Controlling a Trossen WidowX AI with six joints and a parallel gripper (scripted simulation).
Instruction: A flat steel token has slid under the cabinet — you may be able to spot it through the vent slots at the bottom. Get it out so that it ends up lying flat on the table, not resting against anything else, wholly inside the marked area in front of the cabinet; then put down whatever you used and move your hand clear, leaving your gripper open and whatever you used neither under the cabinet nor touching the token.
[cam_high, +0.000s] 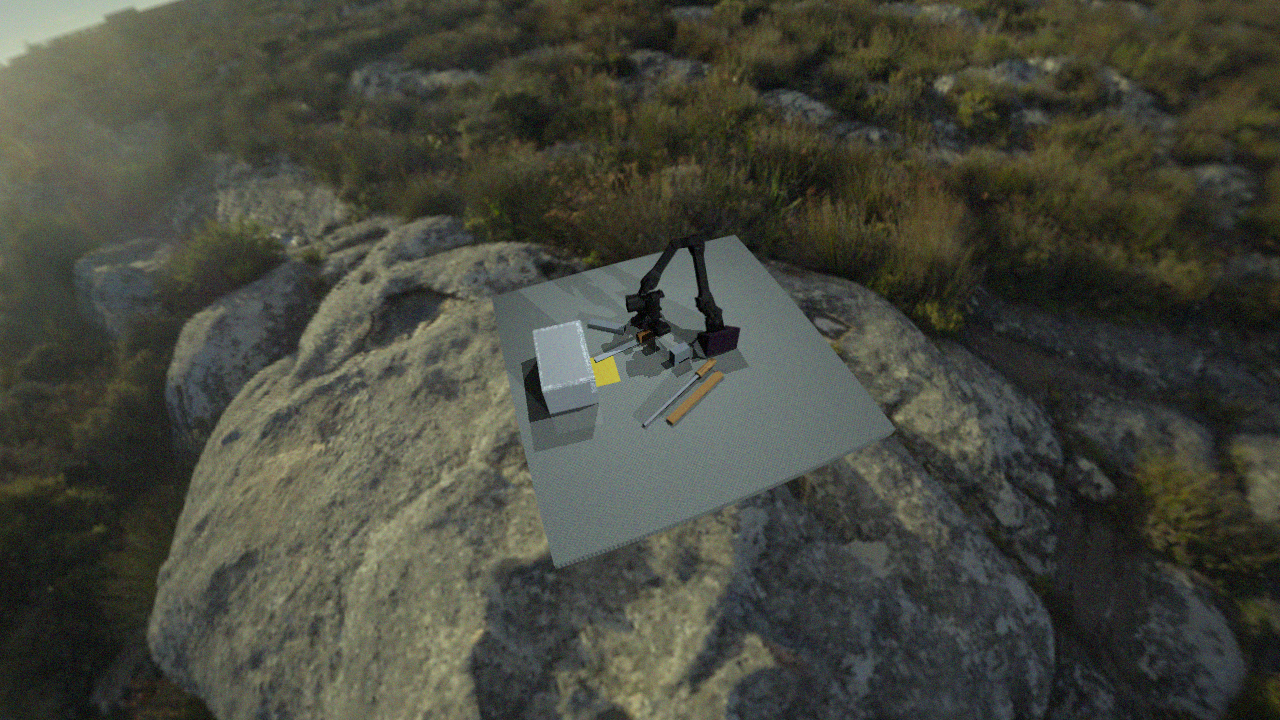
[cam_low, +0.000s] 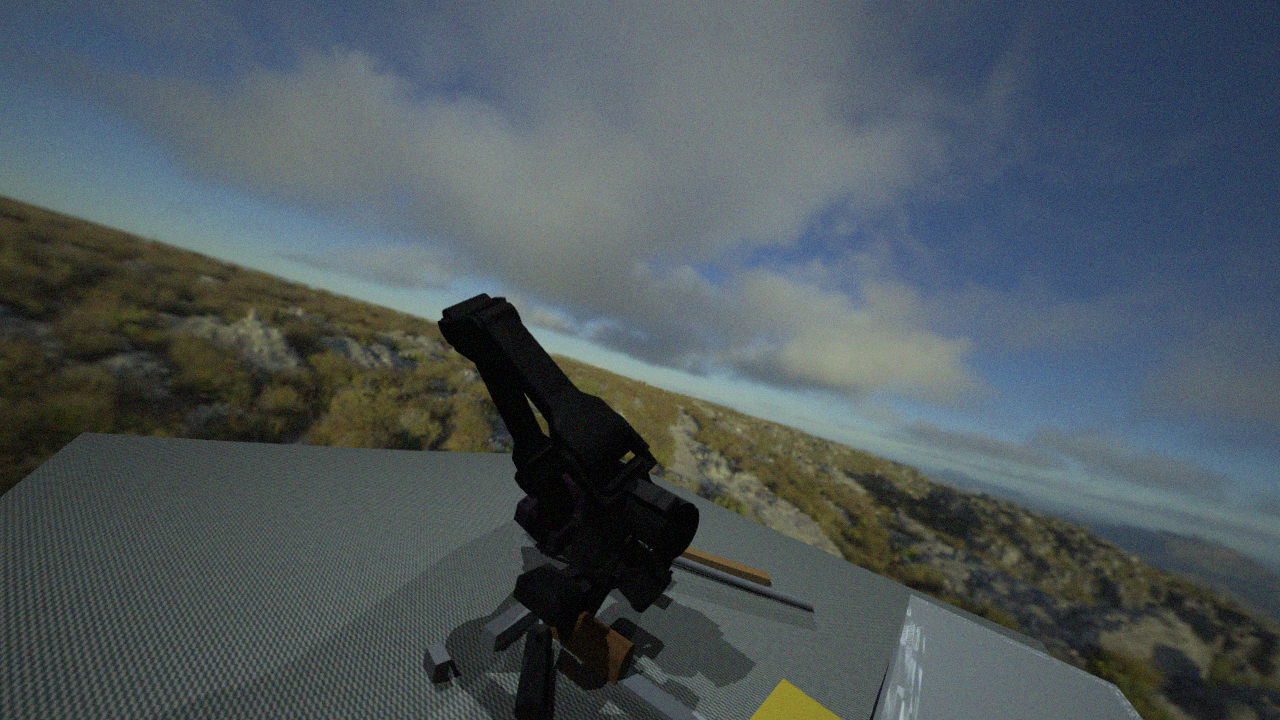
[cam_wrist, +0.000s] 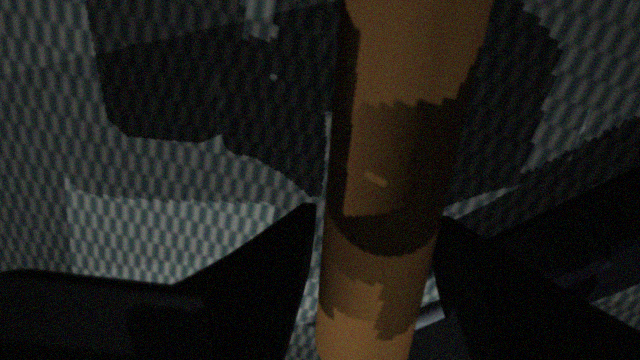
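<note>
The grey bar is 5 cm to the right of my gripper tip and 5 cm behind it. Also, from my gripper tip: grey block 17 cm to the left, 4 cm behind, 2 cm above; then small grey cube 15 cm to the right, 4 cm behind; then wooden stick 36 cm to the left, 1 cm behind.
</note>
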